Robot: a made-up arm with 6 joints.
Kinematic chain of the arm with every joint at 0, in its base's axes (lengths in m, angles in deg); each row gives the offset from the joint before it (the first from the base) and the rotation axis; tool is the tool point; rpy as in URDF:
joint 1: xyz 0 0 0.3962 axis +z
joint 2: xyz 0 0 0 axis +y
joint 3: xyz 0.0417 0 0.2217 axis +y
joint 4: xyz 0.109 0 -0.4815 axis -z
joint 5: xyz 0 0 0 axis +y
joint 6: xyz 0.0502 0 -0.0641 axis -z
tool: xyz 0 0 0 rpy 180 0 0
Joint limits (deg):
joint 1: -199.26..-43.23
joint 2: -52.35..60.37
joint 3: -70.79..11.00
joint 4: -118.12..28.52
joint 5: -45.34..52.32
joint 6: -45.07..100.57
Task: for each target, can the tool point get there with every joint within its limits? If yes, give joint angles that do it. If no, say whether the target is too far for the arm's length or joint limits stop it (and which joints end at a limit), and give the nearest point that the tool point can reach.
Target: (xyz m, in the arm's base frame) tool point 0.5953 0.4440 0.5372
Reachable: no: joint limits stop it (at a limit: joint 2, joint 3, joint 5) | nearest point 0.2319 0.1730 0.2062 | short by 0.561 m
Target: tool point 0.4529 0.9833 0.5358
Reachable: no: too far | nearest point 0.1210 0.2628 0.2062 | short by 0.859 m
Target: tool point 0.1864 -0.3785 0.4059
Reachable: yes | joints -63.03 -43.63 -13.75 9.37 13.49 23.83
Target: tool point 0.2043 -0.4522 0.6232
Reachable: yes | joints -65.41 -30.60 -49.91 -95.71 39.80 81.89
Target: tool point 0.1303 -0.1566 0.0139
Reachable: yes | joints -56.28 25.37 -22.06 -107.00 22.07 1.72
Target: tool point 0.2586 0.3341 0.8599
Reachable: no: joint limits stop it (at a limit: joint 1, joint 2, joint 3, joint 5) | nearest point 0.1953 -0.0744 0.9366 | short by 0.420 m
